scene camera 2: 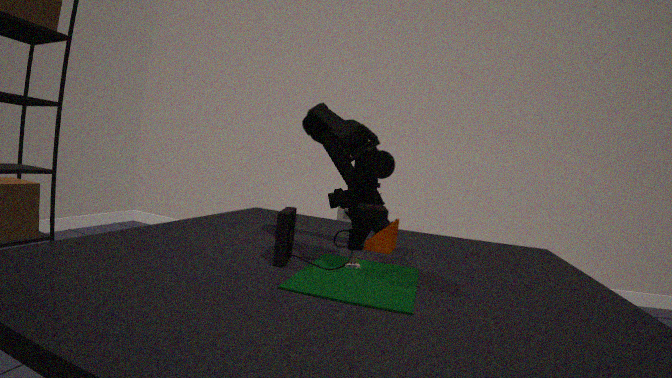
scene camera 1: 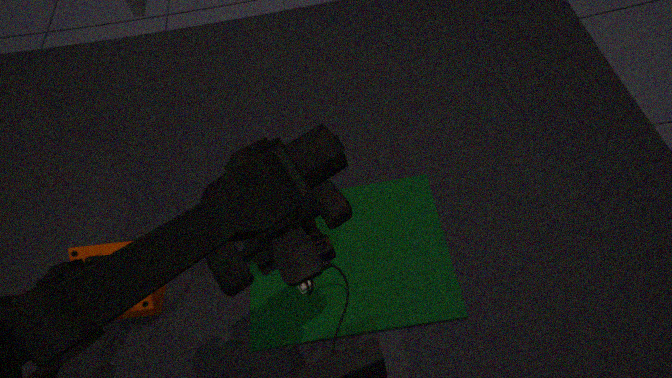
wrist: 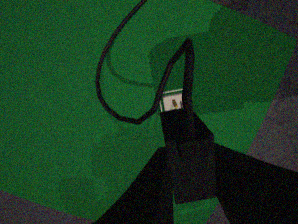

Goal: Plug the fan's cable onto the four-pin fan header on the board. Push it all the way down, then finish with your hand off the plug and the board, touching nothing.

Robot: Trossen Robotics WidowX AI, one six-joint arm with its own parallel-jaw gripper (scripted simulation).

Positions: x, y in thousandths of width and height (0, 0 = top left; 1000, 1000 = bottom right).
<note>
In view: the gripper (scene camera 1: 438, 692), a dark fan plug (wrist: 643, 712), a green board (scene camera 1: 586, 668) and a black fan (scene camera 2: 422, 657).
The gripper also shows in scene camera 2 (scene camera 2: 532, 647) and in the wrist view (wrist: 612, 676). The green board is seen too in scene camera 2 (scene camera 2: 584, 763) and in the wrist view (wrist: 237, 685).
</note>
